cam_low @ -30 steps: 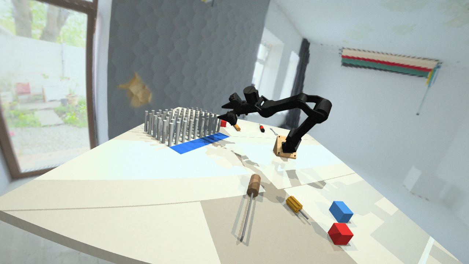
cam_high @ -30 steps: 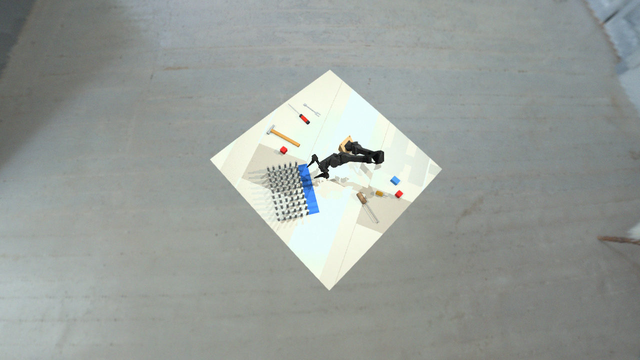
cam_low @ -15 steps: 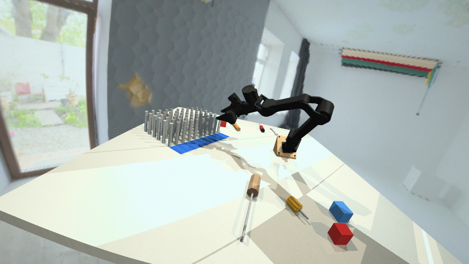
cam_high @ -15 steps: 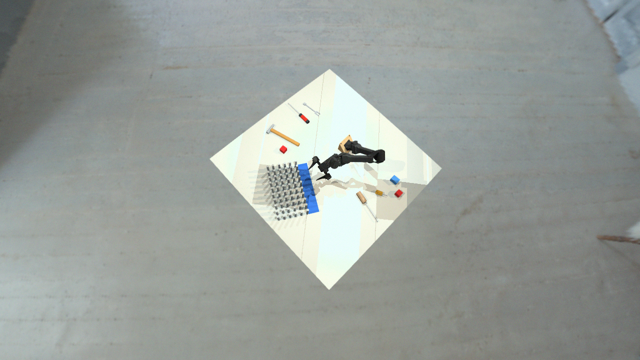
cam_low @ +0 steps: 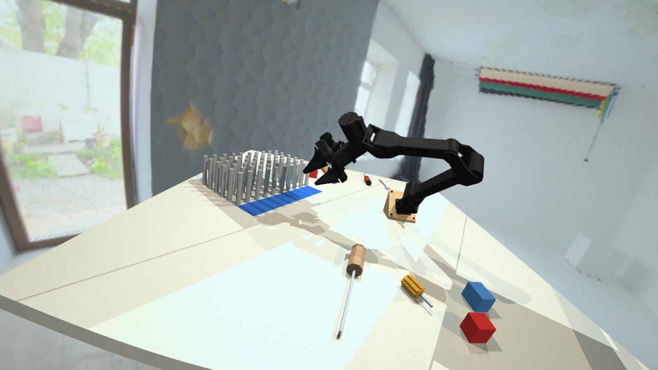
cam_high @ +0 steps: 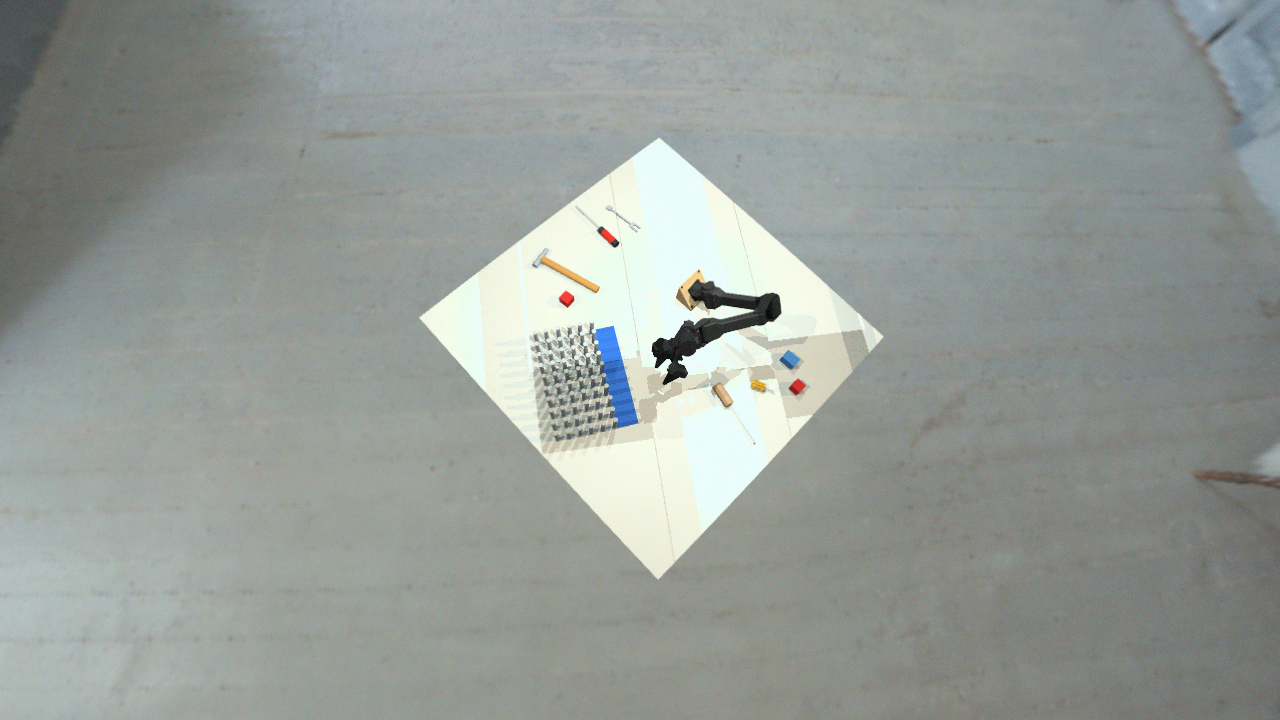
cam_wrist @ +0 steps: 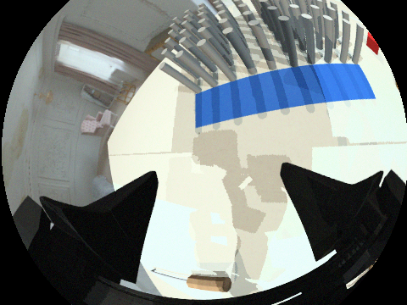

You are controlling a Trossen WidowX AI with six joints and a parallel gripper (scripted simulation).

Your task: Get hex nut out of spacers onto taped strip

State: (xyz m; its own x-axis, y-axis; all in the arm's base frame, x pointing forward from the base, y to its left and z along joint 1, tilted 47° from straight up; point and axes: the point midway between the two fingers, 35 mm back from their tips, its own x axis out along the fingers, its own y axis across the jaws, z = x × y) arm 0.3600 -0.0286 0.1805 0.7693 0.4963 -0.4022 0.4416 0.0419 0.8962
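Right now my gripper tip is 310 mm to the right of the hook tool, 120 mm above it and 100 mm past it. Round my gripper tip: blue taped strip (140 mm to the right, 130 mm below, 60 mm ahead); yellow-handled screwdriver (310 mm to the left, 250 mm behind, 120 mm below); blue cube (410 mm behind, 330 mm to the left, 110 mm below).
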